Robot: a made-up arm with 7 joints.
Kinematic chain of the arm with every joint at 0, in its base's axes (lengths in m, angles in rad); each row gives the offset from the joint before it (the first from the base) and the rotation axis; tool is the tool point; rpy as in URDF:
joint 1: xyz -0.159 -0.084 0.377 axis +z
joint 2: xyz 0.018 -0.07 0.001 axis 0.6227 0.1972 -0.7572
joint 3: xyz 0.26 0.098 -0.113 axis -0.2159 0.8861 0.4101
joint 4: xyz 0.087 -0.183 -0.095 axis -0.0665 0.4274 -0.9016
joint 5: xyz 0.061 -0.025 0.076 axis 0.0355 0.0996 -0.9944
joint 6: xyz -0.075 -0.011 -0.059 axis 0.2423 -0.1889 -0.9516
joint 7: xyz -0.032 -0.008 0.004 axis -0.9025 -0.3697 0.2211
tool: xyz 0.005 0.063 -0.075 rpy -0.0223 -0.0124 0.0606
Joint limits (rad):
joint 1: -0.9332..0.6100
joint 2: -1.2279..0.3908
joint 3: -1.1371..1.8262
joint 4: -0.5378..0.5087
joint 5: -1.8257..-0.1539
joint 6: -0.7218..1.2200
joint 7: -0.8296..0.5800
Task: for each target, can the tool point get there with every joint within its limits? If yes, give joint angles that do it. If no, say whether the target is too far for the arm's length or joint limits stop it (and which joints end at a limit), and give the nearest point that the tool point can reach.
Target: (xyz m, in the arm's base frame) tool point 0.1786 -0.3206 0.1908
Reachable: yes | joints -0.1594 -0.4537 -0.8066 0.3272 -1.2127 -0.1047 -0.6200
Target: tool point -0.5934 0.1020 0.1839
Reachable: no: joint limits stop it (at a limit: joint 1, joint 2, joint 4, joint 6, joint 7) | nearest point -0.2445 -0.3785 0.0981 | short by 0.600 m
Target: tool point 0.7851 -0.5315 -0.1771
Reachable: no: too far | nearest point 0.3470 -0.3238 0.0623 | short by 0.541 m
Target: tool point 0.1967 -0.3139 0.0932
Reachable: yes | joints 0.0050 0.1842 -0.1595 0.2345 -1.5912 0.9855 0.1108
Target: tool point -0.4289 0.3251 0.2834
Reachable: no: joint limits stop it (at a limit: joint 1, joint 2, joint 4, joint 5, joint 6, joint 7) | nearest point 0.0448 0.2108 0.2831 | short by 0.487 m
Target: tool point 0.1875 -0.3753 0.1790
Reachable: yes | joints -0.1839 -0.3908 0.6579 0.3495 -1.1771 -0.0378 0.2692
